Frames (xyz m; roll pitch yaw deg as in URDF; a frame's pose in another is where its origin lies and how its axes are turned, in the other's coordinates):
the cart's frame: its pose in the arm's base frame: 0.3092 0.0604 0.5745 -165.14 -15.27 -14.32
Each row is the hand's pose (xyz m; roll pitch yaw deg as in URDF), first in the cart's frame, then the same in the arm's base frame.
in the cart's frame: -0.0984 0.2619 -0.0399 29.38 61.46 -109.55
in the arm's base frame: 0.1594 -0.1732 0.5210 163.24 -62.67 138.47
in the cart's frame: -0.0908 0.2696 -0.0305 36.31 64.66 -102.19
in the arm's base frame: 0.1681 -0.1806 0.5123 163.00 -67.28 139.14
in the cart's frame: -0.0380 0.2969 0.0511 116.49 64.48 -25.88
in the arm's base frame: 0.2380 -0.2041 0.4434 -13.54 -81.92 -35.01
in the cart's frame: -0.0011 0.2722 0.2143 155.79 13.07 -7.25
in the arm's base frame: 0.3274 -0.1590 0.3070 -10.07 -29.72 -10.30
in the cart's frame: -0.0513 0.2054 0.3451 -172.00 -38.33 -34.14
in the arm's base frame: 0.3326 -0.0591 0.1884 11.42 17.36 23.45
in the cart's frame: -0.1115 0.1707 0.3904 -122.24 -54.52 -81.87
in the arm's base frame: 0.2964 -0.0033 0.1389 41.44 36.55 57.72
